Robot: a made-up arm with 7 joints. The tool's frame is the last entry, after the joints.
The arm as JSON. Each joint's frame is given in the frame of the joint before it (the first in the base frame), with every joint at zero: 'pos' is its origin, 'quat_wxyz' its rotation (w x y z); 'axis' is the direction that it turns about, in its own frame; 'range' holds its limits. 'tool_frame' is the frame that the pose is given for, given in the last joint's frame.
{
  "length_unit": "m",
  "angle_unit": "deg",
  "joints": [
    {
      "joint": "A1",
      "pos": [
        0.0,
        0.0,
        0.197
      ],
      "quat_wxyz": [
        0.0,
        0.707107,
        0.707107,
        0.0
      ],
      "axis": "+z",
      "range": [
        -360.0,
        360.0
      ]
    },
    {
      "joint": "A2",
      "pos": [
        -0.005,
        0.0,
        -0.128
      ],
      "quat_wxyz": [
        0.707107,
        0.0,
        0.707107,
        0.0
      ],
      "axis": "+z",
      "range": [
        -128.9,
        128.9
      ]
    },
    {
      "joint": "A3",
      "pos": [
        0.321,
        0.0,
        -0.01
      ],
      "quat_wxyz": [
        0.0,
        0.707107,
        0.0,
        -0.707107
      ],
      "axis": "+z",
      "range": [
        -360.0,
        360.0
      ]
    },
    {
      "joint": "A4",
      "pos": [
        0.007,
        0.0,
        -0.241
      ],
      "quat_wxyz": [
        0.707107,
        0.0,
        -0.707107,
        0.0
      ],
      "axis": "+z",
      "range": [
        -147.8,
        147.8
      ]
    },
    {
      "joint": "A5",
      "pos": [
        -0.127,
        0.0,
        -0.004
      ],
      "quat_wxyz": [
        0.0,
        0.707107,
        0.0,
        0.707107
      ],
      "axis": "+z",
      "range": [
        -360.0,
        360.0
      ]
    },
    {
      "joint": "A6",
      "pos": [
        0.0,
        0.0,
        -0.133
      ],
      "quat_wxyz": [
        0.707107,
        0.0,
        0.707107,
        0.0
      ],
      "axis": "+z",
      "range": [
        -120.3,
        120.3
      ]
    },
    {
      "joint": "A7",
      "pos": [
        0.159,
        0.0,
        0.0
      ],
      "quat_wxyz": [
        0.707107,
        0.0,
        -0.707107,
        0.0
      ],
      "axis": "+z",
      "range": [
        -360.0,
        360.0
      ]
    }
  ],
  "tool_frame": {
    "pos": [
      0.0,
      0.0,
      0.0
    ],
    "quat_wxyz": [
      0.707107,
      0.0,
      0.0,
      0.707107
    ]
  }
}
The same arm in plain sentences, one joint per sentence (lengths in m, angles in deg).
The arm has seven revolute joints in a row. What follows holds with every joint at zero, and every direction is one of the base frame's. Joint 1 lies 0.197 m along +z from the base frame's origin and rotates about -z, from -360 to 360 deg. Joint 2 lies 0.005 m along -y and 0.128 m along +z from joint 1 and rotates about +y, from -128.9 to 128.9 deg. Joint 3 lies 0.01 m along -y and 0.321 m along +z from joint 2 and rotates about -z, from -360 to 360 deg. Joint 4 lies 0.007 m along -y and 0.241 m along +z from joint 3 and rotates about +y, from -147.8 to 147.8 deg. Joint 5 lies 0.004 m along -y and 0.127 m along +z from joint 4 and rotates about -z, from -360 to 360 deg. Joint 6 lies 0.133 m along +z from joint 5 and rotates about +y, from -120.3 to 120.3 deg. Joint 7 lies 0.159 m along +z from joint 6 and rotates about -z, from -360 to 360 deg. The tool frame, which is the frame that the pose is given for, lies at the same point as joint 7; its axes are the base frame's turned by roll 180, pitch 0 and yaw 0 deg (as in URDF: about the fixed x, then y, then z).
